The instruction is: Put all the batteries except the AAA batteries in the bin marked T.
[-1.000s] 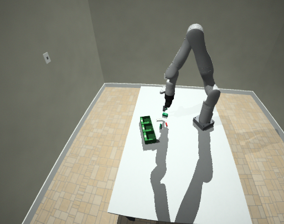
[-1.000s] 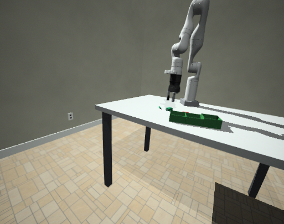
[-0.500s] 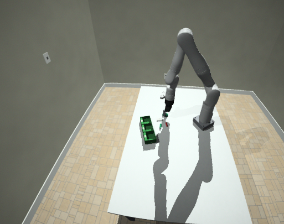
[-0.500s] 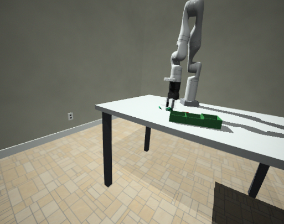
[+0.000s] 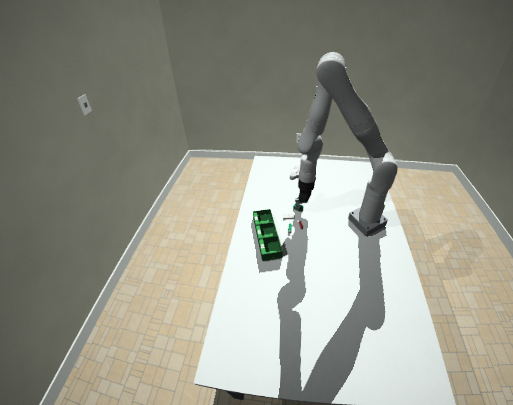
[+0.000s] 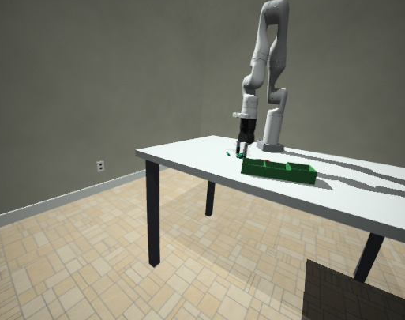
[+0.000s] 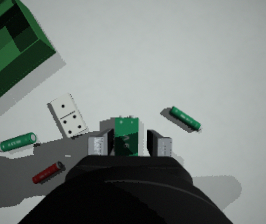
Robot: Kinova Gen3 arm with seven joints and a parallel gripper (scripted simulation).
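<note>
Now: the green block-shaped battery 2 cm below my hand and 1 cm ahead of it. From my hand the other things lie so: green bin tray (17 cm to the left, 16 cm ahead, 1 cm below); then white domino (6 cm to the left, 5 cm ahead, 3 cm below); then red battery (12 cm to the left, 3 cm below, 1 cm ahead).
</note>
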